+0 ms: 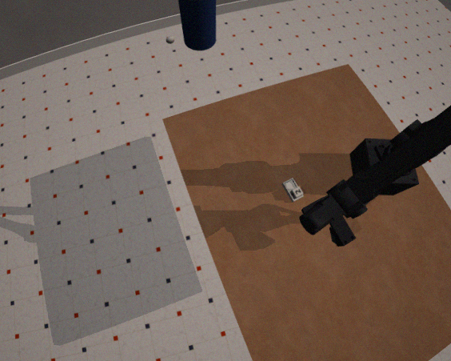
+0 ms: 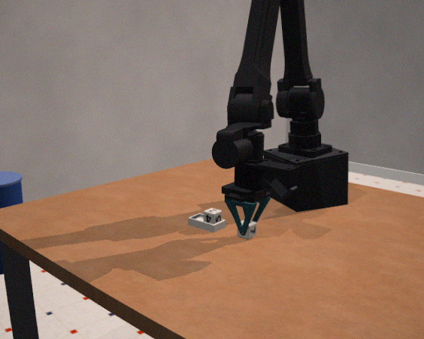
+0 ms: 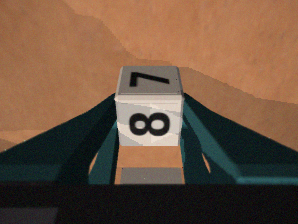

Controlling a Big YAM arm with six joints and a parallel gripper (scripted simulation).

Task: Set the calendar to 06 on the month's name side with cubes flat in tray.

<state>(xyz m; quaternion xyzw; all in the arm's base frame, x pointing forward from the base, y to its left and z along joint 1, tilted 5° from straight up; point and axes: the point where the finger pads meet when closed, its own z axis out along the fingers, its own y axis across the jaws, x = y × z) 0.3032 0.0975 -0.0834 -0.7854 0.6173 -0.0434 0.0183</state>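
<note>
Now: the white digit cube 10 mm below my hand. The rest, counted from my hand: white tray (20 mm ahead, 100 mm to the right, 20 mm below).
</note>
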